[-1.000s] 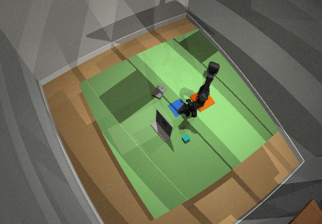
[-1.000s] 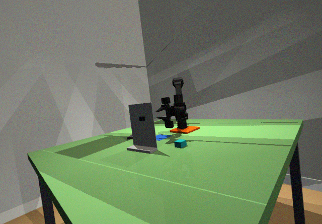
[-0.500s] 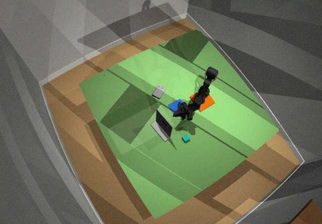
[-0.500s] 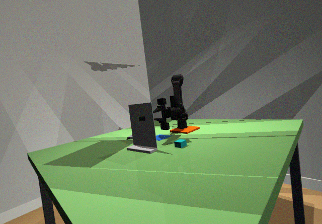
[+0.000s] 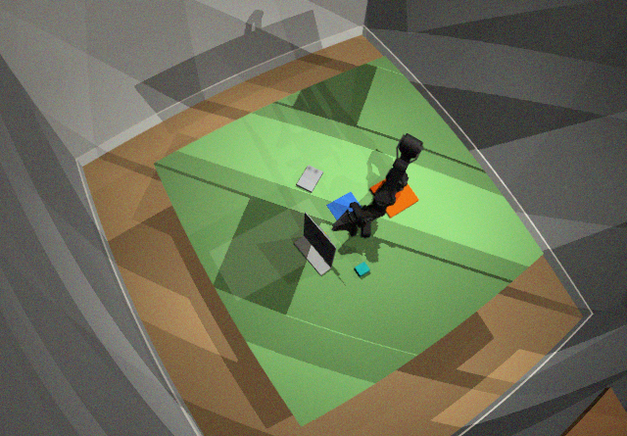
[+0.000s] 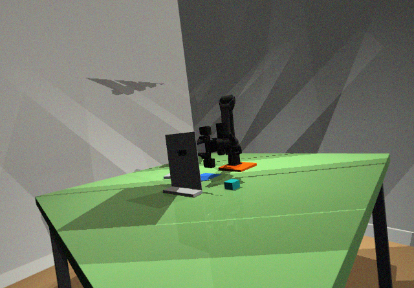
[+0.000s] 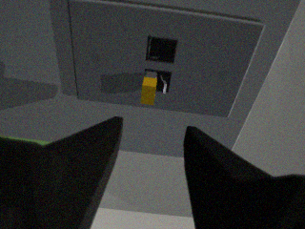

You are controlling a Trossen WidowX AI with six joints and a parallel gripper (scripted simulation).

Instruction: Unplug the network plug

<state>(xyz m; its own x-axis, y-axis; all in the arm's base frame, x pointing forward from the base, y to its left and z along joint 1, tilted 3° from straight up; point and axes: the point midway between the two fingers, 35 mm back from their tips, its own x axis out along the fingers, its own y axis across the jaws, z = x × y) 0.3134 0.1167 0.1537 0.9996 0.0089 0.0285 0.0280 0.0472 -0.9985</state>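
My gripper tip is 5 cm short of the yellow plug and 1 cm to the right of it. Also, from my gripper tip: blue marked square 12 cm behind, 11 cm to the right, 16 cm below; small cyan cube 7 cm behind, 15 cm to the left, 14 cm below.
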